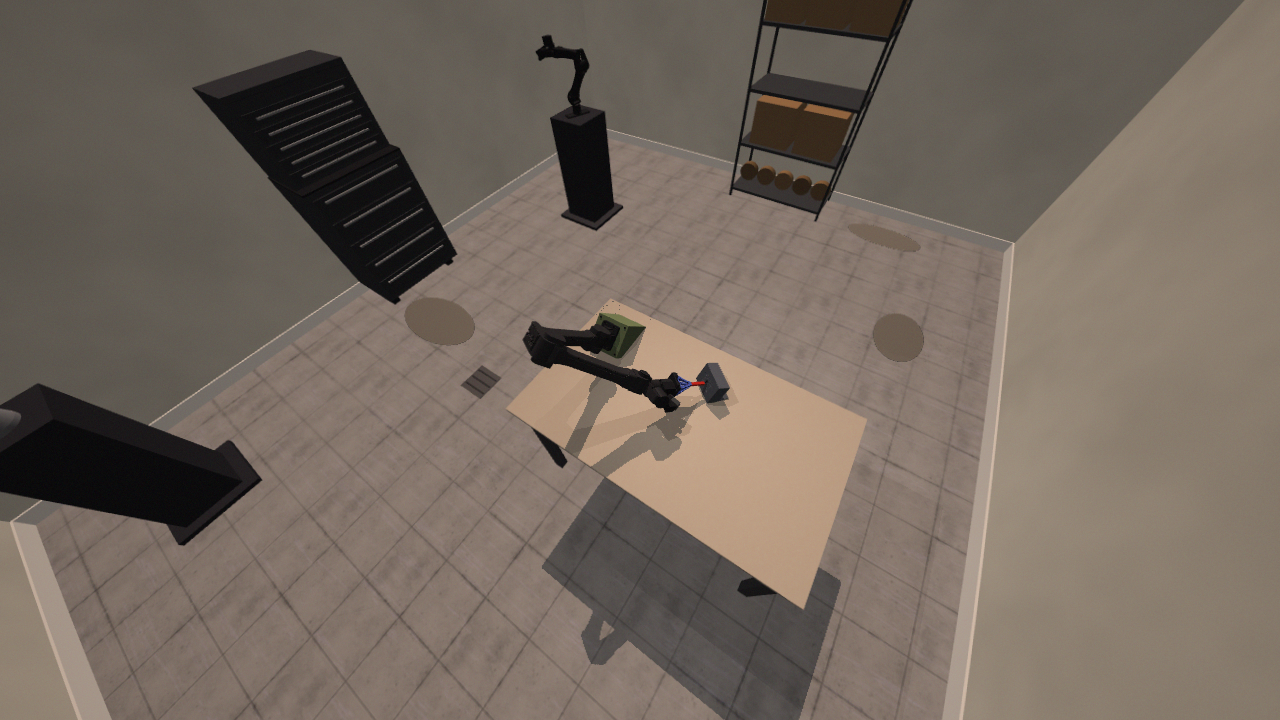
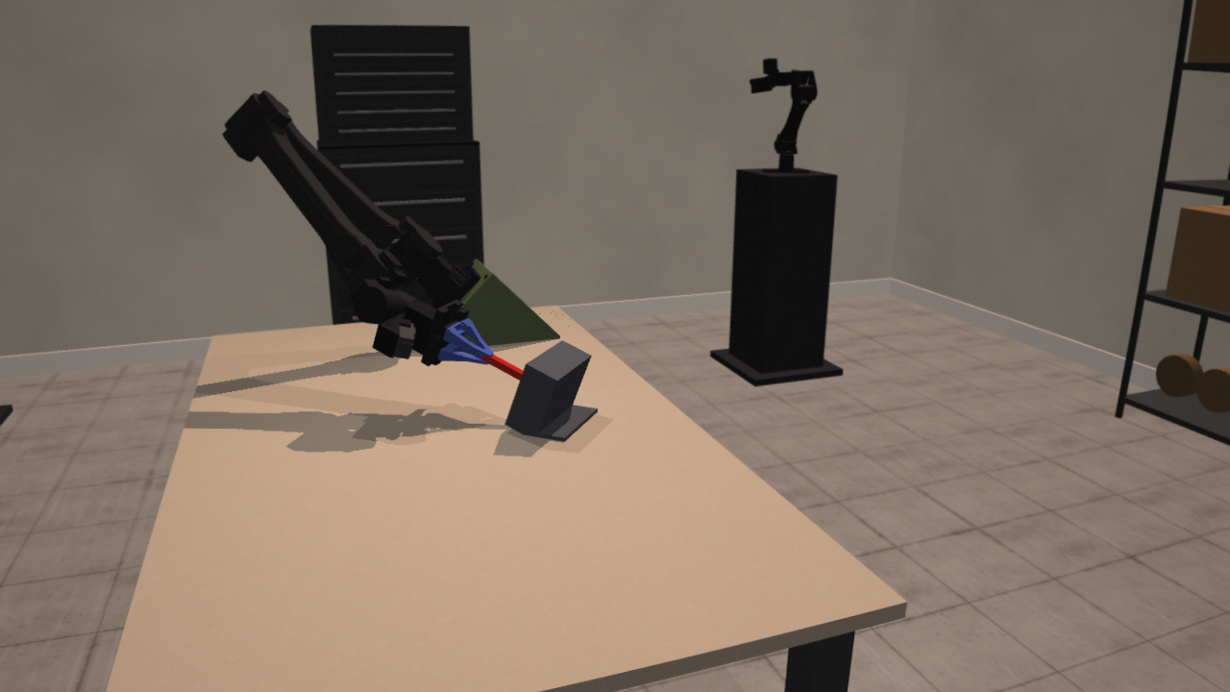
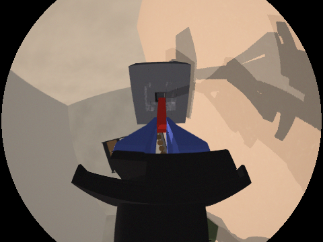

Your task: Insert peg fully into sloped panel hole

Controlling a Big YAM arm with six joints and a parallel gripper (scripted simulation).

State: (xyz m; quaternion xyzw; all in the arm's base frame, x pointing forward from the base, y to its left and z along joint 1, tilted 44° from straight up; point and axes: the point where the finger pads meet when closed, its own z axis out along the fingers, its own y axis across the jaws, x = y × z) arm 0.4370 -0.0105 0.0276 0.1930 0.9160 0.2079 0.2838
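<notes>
My gripper is now 10 cm to the right of the flat base plate, 9 cm short of it and 9 cm above it. The rest, counted from my hand: red peg 3 cm to the left, 2 cm ahead, 1 cm below.
</notes>
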